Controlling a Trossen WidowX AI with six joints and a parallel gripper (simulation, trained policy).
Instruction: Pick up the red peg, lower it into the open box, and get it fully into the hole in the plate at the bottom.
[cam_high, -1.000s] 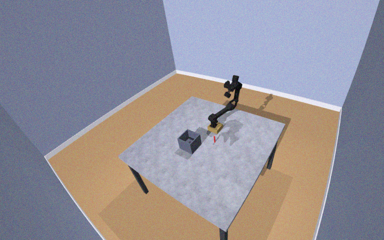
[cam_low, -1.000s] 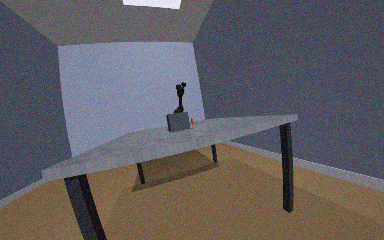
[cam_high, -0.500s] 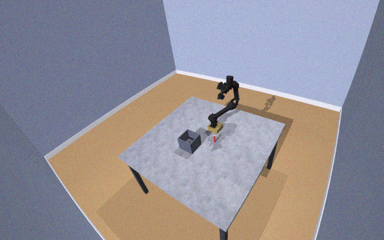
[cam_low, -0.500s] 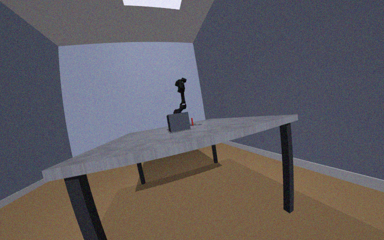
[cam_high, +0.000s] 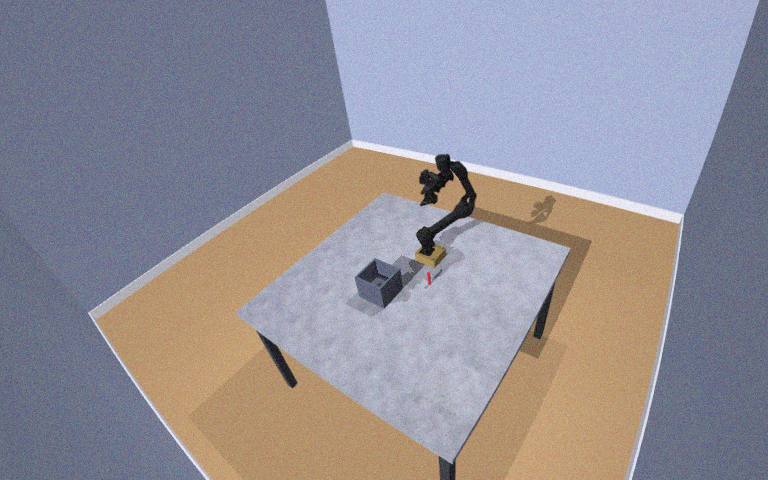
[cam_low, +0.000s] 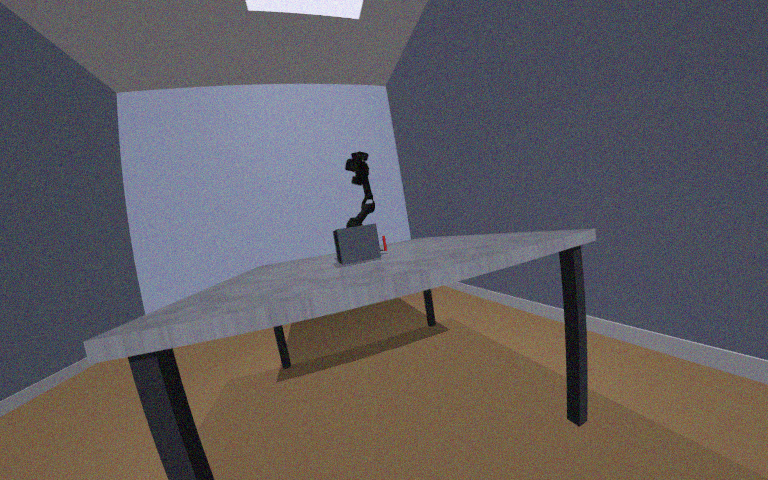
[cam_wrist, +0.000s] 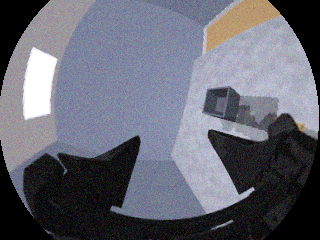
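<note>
Now: gripper tip 420 mm above the red peg, 60 mm short of it and 40 mm to the right of it. From my gripper tip the other things lie so: plate 420 mm below, 210 mm ahead, 150 mm to the right.
</note>
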